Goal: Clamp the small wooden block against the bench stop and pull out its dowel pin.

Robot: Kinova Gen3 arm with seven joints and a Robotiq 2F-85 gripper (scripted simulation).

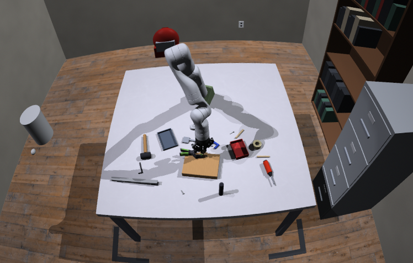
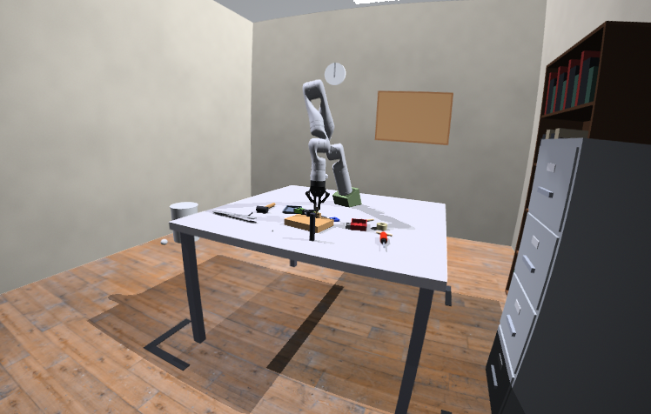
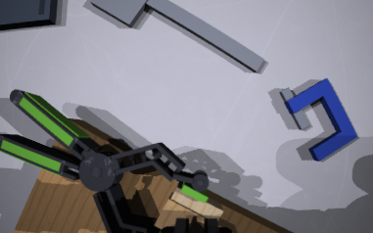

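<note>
Now: hand 2 cm above the round dowel pin. Round my hand: grey t-shaped tool (13 cm behind, 7 cm to the right, 8 cm below); wooden bench board (5 cm ahead, 2 cm to the right, 6 cm below); wooden block (4 cm below).
</note>
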